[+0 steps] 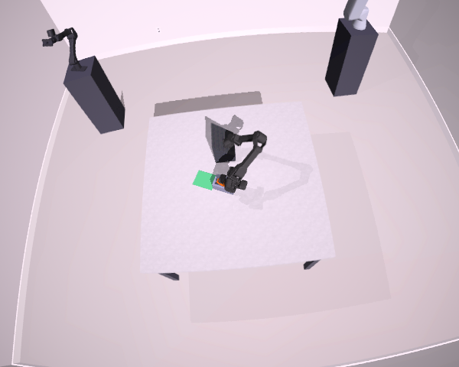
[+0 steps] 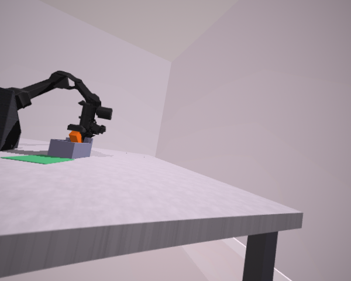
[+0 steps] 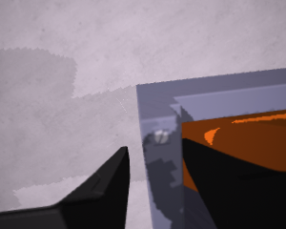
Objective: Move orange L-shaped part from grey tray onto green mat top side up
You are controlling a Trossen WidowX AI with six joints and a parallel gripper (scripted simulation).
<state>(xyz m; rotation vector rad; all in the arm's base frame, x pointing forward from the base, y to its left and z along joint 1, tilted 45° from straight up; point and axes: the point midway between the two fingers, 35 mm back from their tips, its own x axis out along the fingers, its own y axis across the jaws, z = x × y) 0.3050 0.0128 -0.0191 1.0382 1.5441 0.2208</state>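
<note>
Now: gripper tip 30 mm past the orange L-shaped part, 40 mm to the left of it and 10 mm below it. The rest, counted from my gripper tip: green mat 110 mm behind, 190 mm to the right, 50 mm below.
</note>
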